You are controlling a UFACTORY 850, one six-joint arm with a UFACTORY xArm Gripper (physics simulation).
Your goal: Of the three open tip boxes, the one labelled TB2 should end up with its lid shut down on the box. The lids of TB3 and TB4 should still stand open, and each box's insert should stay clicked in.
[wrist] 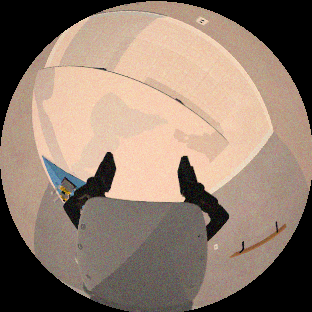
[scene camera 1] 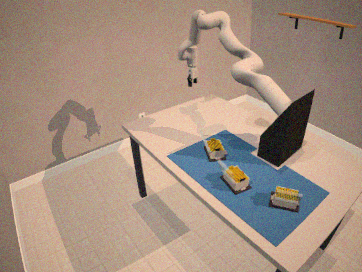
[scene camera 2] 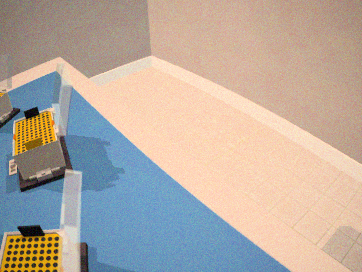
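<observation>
Three tip boxes with yellow perforated inserts stand on dark bases in scene camera 1: a far box (scene camera 1: 215, 150), a middle box (scene camera 1: 237, 179) and a right box (scene camera 1: 285, 199). Their pale see-through lids stand open. Scene camera 2 shows one box (scene camera 2: 41, 161) with its raised lid (scene camera 2: 65, 107), a nearer box (scene camera 2: 31, 254) with its raised lid (scene camera 2: 71, 205), and part of another box (scene camera 2: 4, 107) at the left edge. The TB labels are too small to read. The inserts look seated. My gripper (scene camera 1: 192, 81) (wrist: 145, 161) is open and empty, high above the table, away from the boxes.
The boxes stand on a blue mat (scene camera 1: 200, 165) (scene camera 2: 125, 200) (wrist: 50, 166) on the pale table (scene camera 1: 170, 127) (wrist: 140, 137). A tall black angled block (scene camera 1: 286, 134) stands beside the mat, near the arm's base. A wooden wall shelf (scene camera 1: 317, 20) (wrist: 260, 245) hangs beyond.
</observation>
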